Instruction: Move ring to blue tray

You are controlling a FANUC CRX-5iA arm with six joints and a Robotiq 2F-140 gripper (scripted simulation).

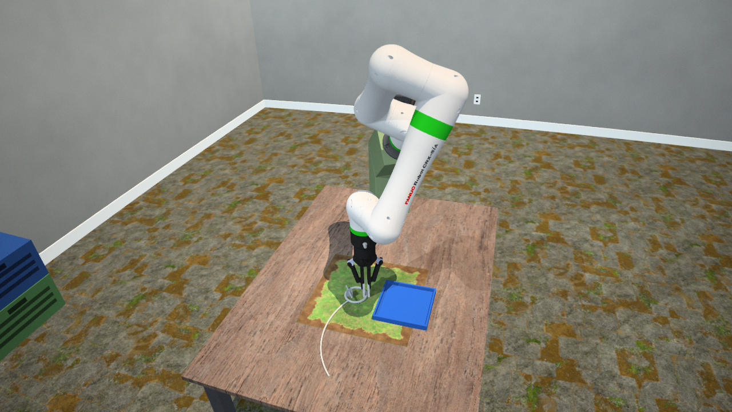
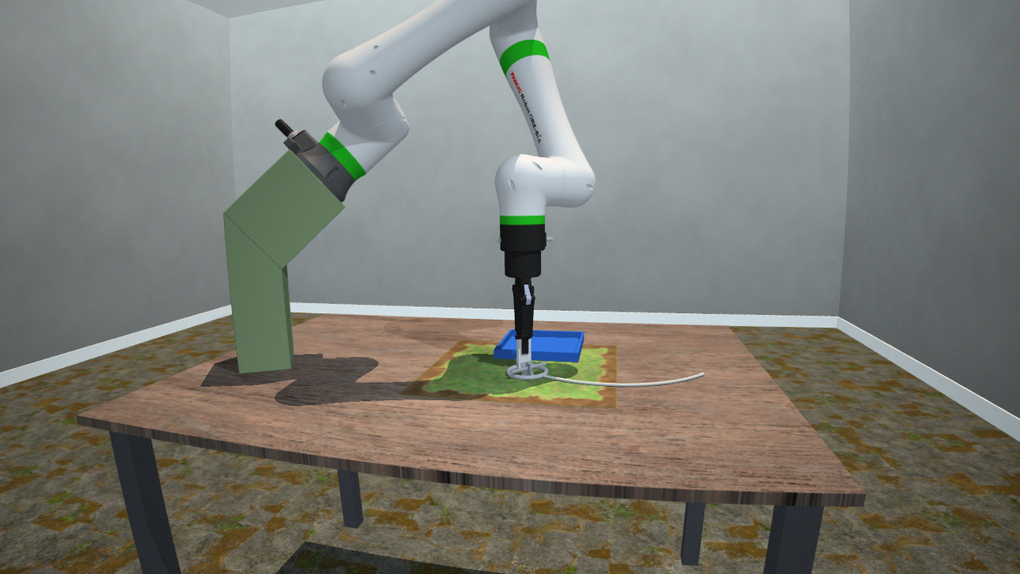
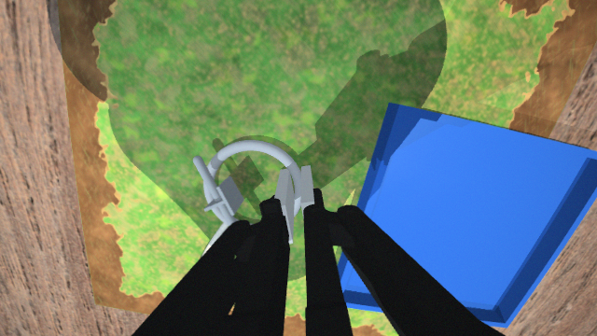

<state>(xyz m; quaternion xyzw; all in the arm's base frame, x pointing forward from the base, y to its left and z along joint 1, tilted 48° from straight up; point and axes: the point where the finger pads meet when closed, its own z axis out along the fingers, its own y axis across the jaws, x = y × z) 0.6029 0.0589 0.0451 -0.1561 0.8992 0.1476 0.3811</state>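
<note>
Right now the mat is 50 mm below my hand. Round my hand: grey stake (30 mm ahead, 50 mm to the right, 20 mm below); then white ring (20 mm ahead, 30 mm to the right, 30 mm below); then blue tray (10 mm behind, 150 mm to the left, 30 mm below).
</note>
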